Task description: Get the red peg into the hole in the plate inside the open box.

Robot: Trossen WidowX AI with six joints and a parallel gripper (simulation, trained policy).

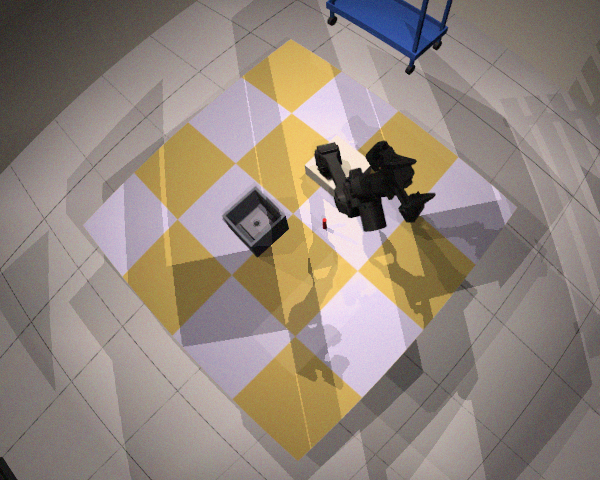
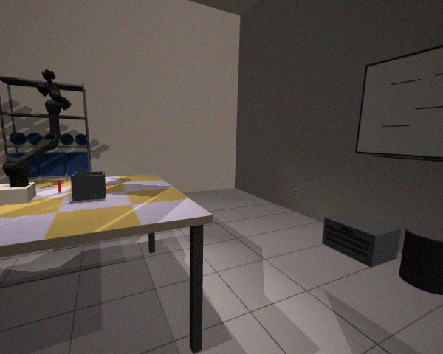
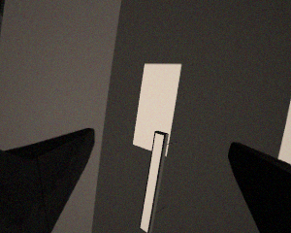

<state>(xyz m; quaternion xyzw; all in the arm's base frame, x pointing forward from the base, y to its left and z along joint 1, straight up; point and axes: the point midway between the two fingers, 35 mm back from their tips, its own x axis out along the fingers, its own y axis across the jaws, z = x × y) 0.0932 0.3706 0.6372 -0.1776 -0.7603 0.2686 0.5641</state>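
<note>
Right now my gripper tip is 70 cm above the red peg, 25 cm to the left of it and 6 cm short of it.
</note>
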